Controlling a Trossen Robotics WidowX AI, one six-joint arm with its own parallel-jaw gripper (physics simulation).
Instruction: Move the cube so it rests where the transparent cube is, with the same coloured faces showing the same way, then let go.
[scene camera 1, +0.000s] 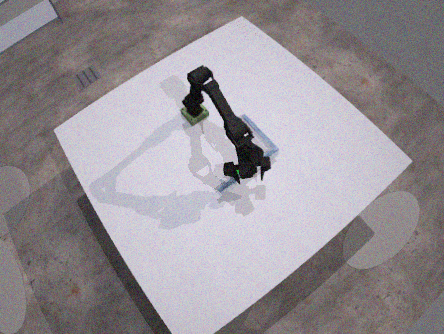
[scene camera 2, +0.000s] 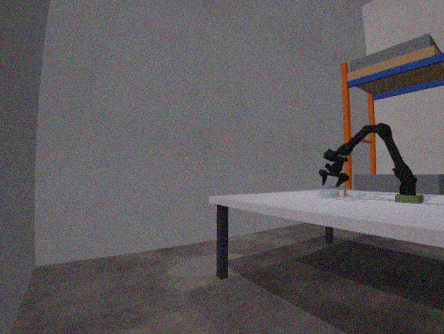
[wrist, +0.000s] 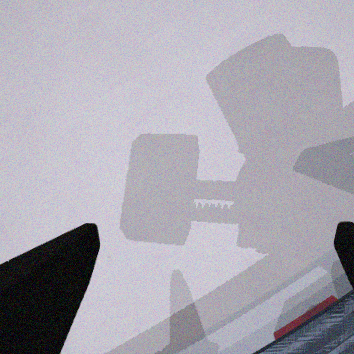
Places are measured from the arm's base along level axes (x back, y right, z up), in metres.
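Pixels of known places: gripper, fingertip midpoint: (scene camera 1: 250, 182) (scene camera 2: 329, 186) (wrist: 217, 234); arm's base, link origin: (scene camera 1: 195, 110) (scene camera 2: 408, 194).
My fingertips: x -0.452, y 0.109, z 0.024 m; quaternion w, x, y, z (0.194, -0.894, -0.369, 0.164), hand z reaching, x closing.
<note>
Ahead of a thing's pixels: the offset from my fingertips to its middle. "spot": to the spot under its first point. Level surfaces: height alone.
My gripper (scene camera 1: 250, 180) (scene camera 2: 331, 186) (wrist: 217, 234) is open and empty, its fingers wide apart and pointing down above the table. In scene camera 1, a small bright green patch of a cube {dy -0.004, dx +0.084, dz -0.040 m} (scene camera 1: 238, 172) shows beside the gripper; the arm hides the rest. I cannot tell whether it belongs to the solid or the transparent cube. In scene camera 2, a pale greenish shape {dy -0.061, dx +0.156, dz -0.030 m} (scene camera 2: 332, 193) sits low under the fingers, too small to make out. In the wrist view, a red strip (wrist: 305, 318) shows at the lower right, against a dark blue textured surface (wrist: 320, 335).
Blue rails {spot: dy -0.208, dx +0.120, dz +0.000 m} (scene camera 1: 261, 133) lie on the white table {dz -0.059 m} (scene camera 1: 300, 220) (scene camera 2: 260, 200) under and beside the arm, partly hidden. The arm stands on a green base (scene camera 1: 195, 116) (scene camera 2: 409, 199). A rack with orange posts (scene camera 2: 346, 115) stands behind the table. Arm shadows cross the tabletop.
</note>
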